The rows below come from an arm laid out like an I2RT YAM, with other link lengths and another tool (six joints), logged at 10 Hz.
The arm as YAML. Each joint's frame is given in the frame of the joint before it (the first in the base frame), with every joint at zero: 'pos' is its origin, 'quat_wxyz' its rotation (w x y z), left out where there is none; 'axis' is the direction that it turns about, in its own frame. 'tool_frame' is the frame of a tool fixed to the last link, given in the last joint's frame.
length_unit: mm
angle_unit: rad
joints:
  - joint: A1
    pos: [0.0, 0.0, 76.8]
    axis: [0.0, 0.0, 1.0]
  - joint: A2
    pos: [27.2, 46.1, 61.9]
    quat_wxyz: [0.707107, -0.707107, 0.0, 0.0]
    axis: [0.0, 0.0, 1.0]
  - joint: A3
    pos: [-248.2, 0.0, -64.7]
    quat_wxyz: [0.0, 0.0, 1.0, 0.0]
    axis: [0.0, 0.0, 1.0]
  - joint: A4
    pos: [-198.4, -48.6, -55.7]
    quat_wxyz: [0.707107, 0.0, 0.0, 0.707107]
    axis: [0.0, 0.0, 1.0]
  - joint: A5
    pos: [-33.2, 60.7, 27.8]
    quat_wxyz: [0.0, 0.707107, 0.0, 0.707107]
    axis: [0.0, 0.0, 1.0]
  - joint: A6
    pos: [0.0, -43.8, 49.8]
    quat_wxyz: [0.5, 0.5, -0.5, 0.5]
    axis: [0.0, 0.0, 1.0]
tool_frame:
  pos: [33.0, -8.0, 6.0]
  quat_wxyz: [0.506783, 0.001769, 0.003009, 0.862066]
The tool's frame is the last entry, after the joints.
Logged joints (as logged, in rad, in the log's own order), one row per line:
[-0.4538 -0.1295 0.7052 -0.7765 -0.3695 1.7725]
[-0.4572 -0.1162 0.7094 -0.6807 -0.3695 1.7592]
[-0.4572 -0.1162 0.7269 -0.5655 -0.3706 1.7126]
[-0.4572 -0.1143 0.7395 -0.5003 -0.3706 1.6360]
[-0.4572 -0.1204 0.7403 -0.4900 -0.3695 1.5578]
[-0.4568 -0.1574 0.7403 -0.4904 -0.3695 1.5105]
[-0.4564 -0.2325 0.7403 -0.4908 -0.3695 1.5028]
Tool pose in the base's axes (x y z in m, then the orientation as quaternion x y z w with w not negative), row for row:
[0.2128 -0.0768 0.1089 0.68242 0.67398 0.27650 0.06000]
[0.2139 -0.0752 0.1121 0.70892 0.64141 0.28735 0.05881]
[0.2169 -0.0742 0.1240 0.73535 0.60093 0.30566 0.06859]
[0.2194 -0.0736 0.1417 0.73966 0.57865 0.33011 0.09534]
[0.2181 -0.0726 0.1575 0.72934 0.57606 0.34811 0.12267]
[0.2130 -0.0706 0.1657 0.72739 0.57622 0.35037 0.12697]
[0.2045 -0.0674 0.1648 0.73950 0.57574 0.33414 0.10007]
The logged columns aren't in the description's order. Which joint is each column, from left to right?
Columns, left to right: A5, A4, A3, A6, A1, A2.
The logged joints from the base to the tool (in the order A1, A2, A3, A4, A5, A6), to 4 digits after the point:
[-0.3695 1.7725 0.7052 -0.1295 -0.4538 -0.7765]
[-0.3695 1.7592 0.7094 -0.1162 -0.4572 -0.6807]
[-0.3706 1.7126 0.7269 -0.1162 -0.4572 -0.5655]
[-0.3706 1.6360 0.7395 -0.1143 -0.4572 -0.5003]
[-0.3695 1.5578 0.7403 -0.1204 -0.4572 -0.4900]
[-0.3695 1.5105 0.7403 -0.1574 -0.4568 -0.4904]
[-0.3695 1.5028 0.7403 -0.2325 -0.4564 -0.4908]

